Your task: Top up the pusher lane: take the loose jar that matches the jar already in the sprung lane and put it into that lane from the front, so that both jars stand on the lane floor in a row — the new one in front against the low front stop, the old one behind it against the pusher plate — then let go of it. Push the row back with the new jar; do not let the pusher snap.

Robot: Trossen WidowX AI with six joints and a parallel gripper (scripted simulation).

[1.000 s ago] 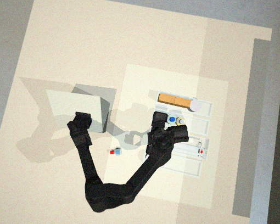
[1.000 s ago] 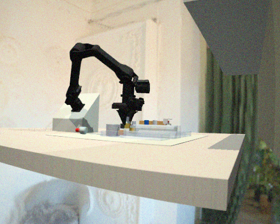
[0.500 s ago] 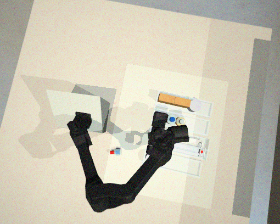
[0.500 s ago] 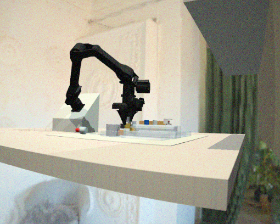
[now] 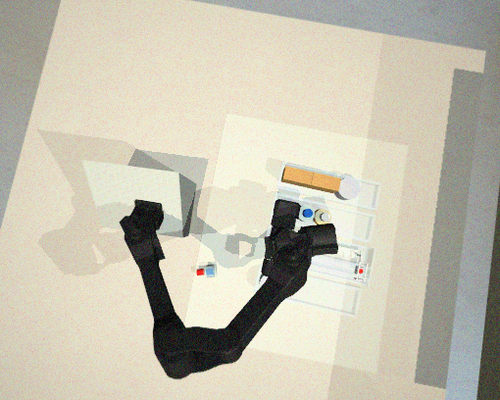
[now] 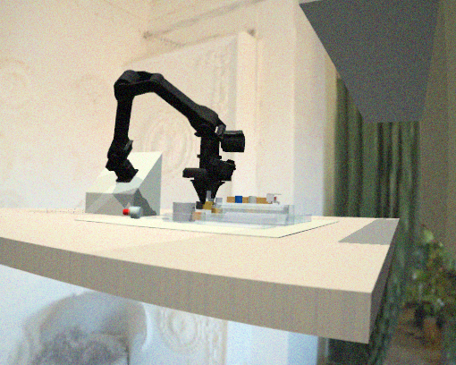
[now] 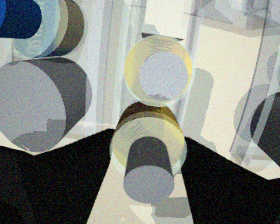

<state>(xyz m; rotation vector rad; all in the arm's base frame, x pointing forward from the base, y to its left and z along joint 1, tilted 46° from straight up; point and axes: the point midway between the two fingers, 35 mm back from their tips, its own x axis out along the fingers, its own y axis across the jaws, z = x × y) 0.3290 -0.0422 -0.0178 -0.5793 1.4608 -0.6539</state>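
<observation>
Now: the clear rack 140 mm ahead of my gripper tip, 30 mm to the right of it and 30 mm below it. Round my gripper tip: red mark: 220 mm ahead, 50 mm to the right, 20 mm above.
</observation>
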